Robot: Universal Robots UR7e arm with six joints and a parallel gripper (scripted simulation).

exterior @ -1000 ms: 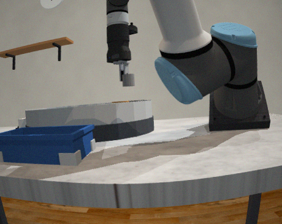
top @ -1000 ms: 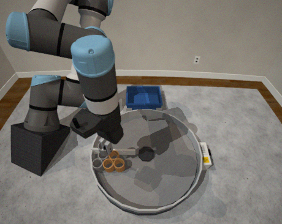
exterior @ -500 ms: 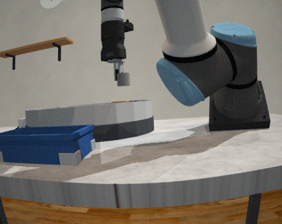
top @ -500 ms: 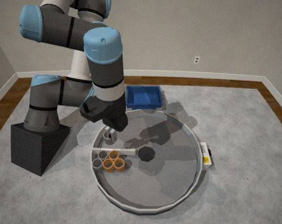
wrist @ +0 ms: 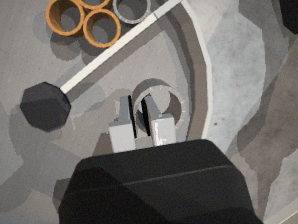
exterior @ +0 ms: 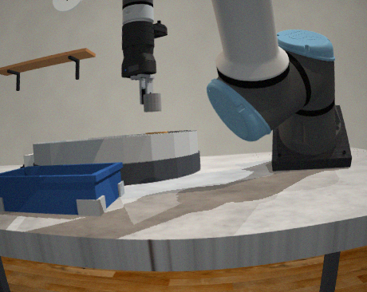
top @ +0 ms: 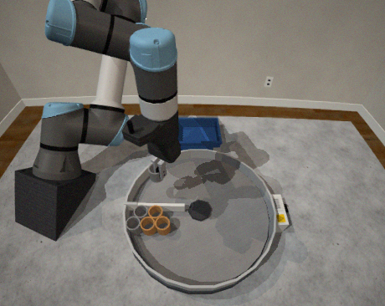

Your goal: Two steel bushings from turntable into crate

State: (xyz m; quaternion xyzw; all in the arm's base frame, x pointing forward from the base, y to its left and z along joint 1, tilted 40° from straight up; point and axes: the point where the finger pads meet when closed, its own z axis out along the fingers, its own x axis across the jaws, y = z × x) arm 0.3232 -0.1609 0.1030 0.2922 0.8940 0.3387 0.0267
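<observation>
My hand is 11 cm short of the blue crate, 30 cm to the right of it and 15 cm above it. The rest, counted from my hand: round turntable 10 cm ahead, 5 cm to the right, 12 cm below.
</observation>
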